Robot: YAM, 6 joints.
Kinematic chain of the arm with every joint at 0, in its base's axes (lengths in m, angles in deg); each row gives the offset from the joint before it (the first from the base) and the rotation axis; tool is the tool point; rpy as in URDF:
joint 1: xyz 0 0 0.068 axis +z
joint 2: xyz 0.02 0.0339 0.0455 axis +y
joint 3: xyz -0.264 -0.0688 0 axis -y
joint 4: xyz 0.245 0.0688 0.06 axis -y
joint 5: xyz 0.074 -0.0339 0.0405 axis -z
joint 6: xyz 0.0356 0 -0.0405 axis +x
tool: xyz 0 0 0 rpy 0 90 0
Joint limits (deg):
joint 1: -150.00..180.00
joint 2: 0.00..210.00
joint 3: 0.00..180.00
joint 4: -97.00..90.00
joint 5: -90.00..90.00
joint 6: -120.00..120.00
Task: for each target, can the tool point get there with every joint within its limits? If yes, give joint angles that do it. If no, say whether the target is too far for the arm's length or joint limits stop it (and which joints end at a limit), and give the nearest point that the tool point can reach.
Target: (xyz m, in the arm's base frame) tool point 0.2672 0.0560 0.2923
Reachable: yes | joints 10.94 80.39 70.72 -55.76 -6.91 55.85
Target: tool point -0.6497 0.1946 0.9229
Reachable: no: too far | nearest point -0.3974 0.1190 0.5991 | short by 0.417 m
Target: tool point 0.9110 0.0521 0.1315
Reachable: no: too far | nearest point 0.6447 0.0369 0.1261 | short by 0.267 m
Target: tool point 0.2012 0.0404 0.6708
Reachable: yes | joints 2.76 90.59 134.58 16.35 -59.44 13.16
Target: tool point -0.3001 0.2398 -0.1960
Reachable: yes | joints 136.66 190.31 126.44 -66.60 -62.64 -54.53
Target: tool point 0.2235 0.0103 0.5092
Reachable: yes | joints 8.55 77.63 111.43 -62.31 40.25 -29.83
